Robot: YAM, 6 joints.
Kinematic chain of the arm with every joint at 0, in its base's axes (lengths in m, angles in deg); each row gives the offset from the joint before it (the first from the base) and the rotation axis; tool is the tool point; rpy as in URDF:
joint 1: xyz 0 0 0.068 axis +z
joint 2: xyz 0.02 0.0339 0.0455 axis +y
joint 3: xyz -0.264 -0.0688 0 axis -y
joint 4: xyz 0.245 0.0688 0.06 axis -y
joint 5: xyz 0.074 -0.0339 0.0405 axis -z
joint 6: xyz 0.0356 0 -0.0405 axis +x
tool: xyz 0 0 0 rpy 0 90 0
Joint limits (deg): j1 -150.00..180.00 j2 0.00..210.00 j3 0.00..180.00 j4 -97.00..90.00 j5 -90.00..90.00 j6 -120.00..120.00
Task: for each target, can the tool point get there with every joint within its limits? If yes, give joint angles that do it. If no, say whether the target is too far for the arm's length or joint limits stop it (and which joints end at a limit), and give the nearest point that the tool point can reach.
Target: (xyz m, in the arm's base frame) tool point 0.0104 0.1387 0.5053
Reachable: yes | joints -79.91 16.55 80.05 -4.70 -76.24 11.52
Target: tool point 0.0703 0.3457 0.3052
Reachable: yes | joints 73.12 91.33 71.50 -11.67 -68.34 89.73
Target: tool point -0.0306 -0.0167 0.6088
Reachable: yes | joints -52.73 51.73 112.19 -27.43 75.19 87.90
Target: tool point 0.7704 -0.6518 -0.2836
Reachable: no: too far | nearest point 0.4587 -0.3880 -0.1197 | short by 0.440 m
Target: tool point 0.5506 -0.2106 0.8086
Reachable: no: too far | nearest point 0.3891 -0.1488 0.5976 | short by 0.273 m
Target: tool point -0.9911 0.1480 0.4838
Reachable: no: too far | nearest point -0.5990 0.0894 0.3343 | short by 0.424 m
